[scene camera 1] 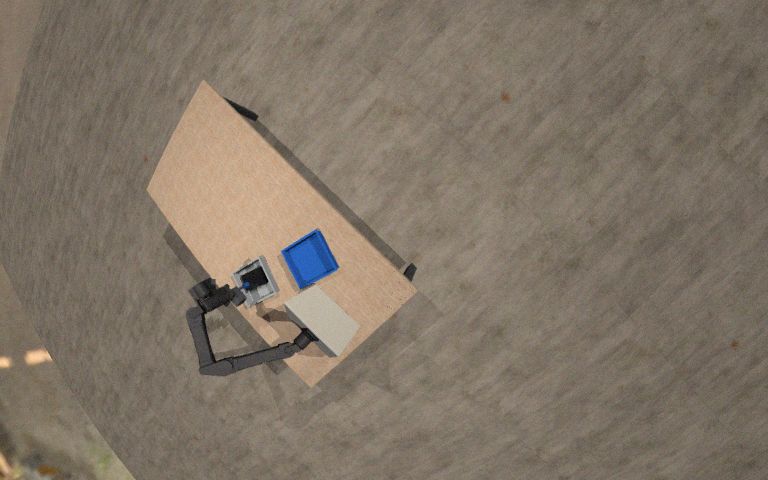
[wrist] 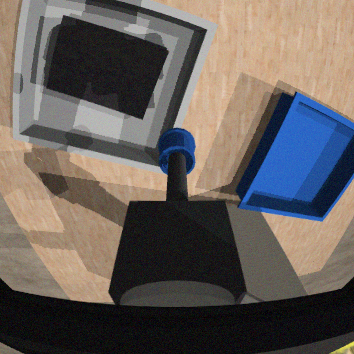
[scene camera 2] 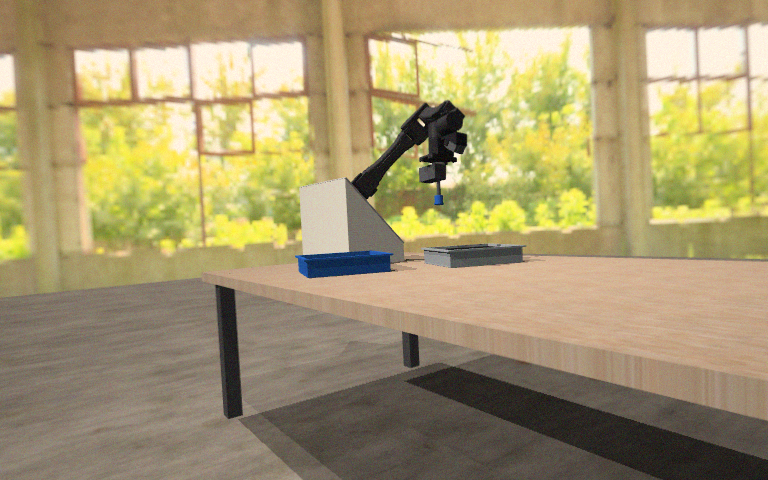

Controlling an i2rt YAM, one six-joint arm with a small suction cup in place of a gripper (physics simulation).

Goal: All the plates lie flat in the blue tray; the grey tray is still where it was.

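Seen in the pictures: hand at its tool point: [scene camera 1: 247, 284] [wrist: 176, 144] [scene camera 2: 438, 204]; arm's base at its link origin: [scene camera 1: 309, 333] [scene camera 2: 345, 208].
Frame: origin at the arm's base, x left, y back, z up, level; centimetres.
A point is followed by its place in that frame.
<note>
The grey tray [scene camera 1: 271, 275] {y -37.8, x 11.4, z -18.4 cm} [scene camera 2: 481, 257] {y -51.3, x 18.1, z -17.4 cm} [wrist: 194, 75] {y -42.7, x 10.1, z -14.7 cm} stands on the table. A black rectangular plate [scene camera 1: 256, 275] {y -43.0, x 17.2, z -15.1 cm} [wrist: 105, 65] {y -43.5, x 21.6, z -15.1 cm} lies inside it. Grey surfaces and shadows show around the plate; whether other plates lie beneath it I cannot tell. The blue tray [scene camera 1: 310, 259] {y -29.1, x -14.2, z -19.5 cm} [scene camera 2: 345, 266] {y -38.8, x -18.8, z -17.4 cm} [wrist: 300, 155] {y -29.7, x -14.6, z -19.4 cm} stands beside the grey tray, and no plate shows in it. My gripper [scene camera 1: 246, 285] [scene camera 2: 438, 199] [wrist: 176, 150], a small blue suction cup, points down with nothing on it, so it is open. It hangs well above the table; in scene camera 1 it shows over the grey tray's arm-side part.
The pale base block [scene camera 1: 322, 319] {y -1.4, x -9.8, z -1.2 cm} [scene camera 2: 322, 217] {y -1.8, x -9.8, z -3.0 cm} [wrist: 257, 250] {y -16.9, x -3.0, z -7.0 cm} stands on the table [scene camera 1: 226, 158] {y -109.9, x -9.2, z -19.7 cm} [scene camera 2: 566, 300] {y -105.7, x -12.8, z -19.7 cm} [wrist: 250, 40] {y -48.7, x 1.0, z -19.7 cm} close to the blue tray. The dark arm [scene camera 1: 254, 357] {y -7.4, x 14.6, z 20.1 cm} [scene camera 2: 387, 161] {y -8.1, x 13.9, z 16.0 cm} bends out past the table's edge and back to the grey tray.
</note>
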